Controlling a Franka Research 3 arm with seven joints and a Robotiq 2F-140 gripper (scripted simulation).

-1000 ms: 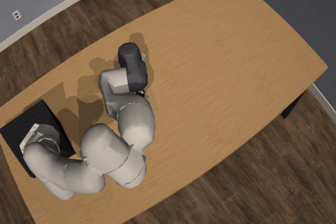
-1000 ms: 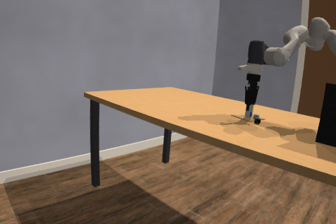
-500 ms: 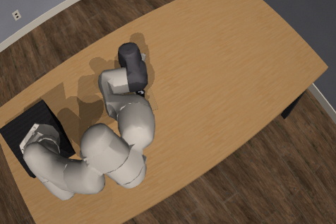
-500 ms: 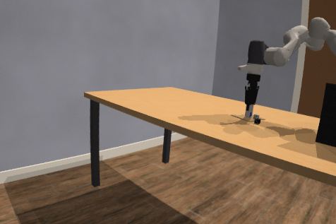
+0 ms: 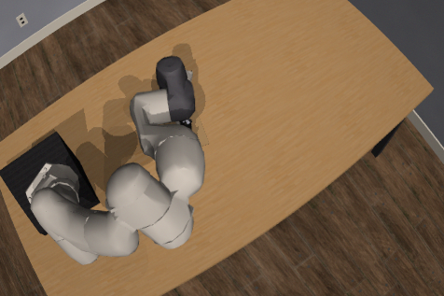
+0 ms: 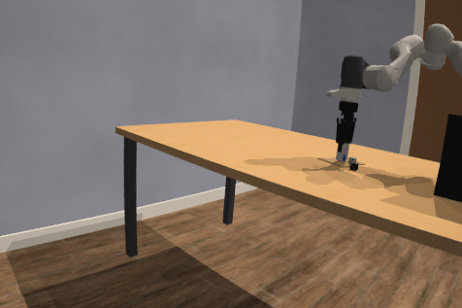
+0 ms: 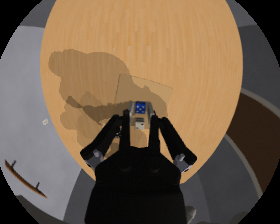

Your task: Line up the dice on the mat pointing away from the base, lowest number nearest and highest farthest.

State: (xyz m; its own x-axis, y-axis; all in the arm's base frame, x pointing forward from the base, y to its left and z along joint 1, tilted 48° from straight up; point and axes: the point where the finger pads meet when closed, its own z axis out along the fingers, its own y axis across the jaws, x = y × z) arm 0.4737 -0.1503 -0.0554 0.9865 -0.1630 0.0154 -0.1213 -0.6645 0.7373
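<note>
The blue die lies 2 cm below my hand. From my hand the other things lie so: white die: 5 cm behind, 2 cm below, 1 cm to the left; thin tan mat: 4 cm below; black die: 8 cm to the left, 8 cm behind, 3 cm below.
</note>
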